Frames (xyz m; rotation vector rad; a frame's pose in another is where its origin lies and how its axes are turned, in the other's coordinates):
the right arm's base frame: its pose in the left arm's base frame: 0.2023 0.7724 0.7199 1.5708 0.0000 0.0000
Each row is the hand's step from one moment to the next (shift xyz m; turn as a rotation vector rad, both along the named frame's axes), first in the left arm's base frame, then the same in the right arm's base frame.
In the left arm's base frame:
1: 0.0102 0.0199 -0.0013 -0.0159 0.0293 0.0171
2: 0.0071 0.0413 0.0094 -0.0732 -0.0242 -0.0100
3: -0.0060 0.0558 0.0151 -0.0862 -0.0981 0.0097
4: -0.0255 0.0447 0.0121 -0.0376 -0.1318 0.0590
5: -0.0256 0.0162 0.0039 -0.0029 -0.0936 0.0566
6: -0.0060 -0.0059 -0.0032 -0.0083 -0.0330 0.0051
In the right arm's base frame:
1: 0.0102 -0.0013 -0.0199 -0.0159 0.0171 -0.0293
2: 0.0071 0.0094 -0.0413 -0.0732 -0.0100 0.0242
3: -0.0060 0.0151 -0.0558 -0.0862 0.0097 0.0981
4: -0.0255 0.0121 -0.0447 -0.0376 0.0590 0.1318
5: -0.0256 0.0039 -0.0162 -0.0029 0.0566 0.0936
6: -0.0060 -0.0032 0.0059 -0.0083 0.0051 0.0330

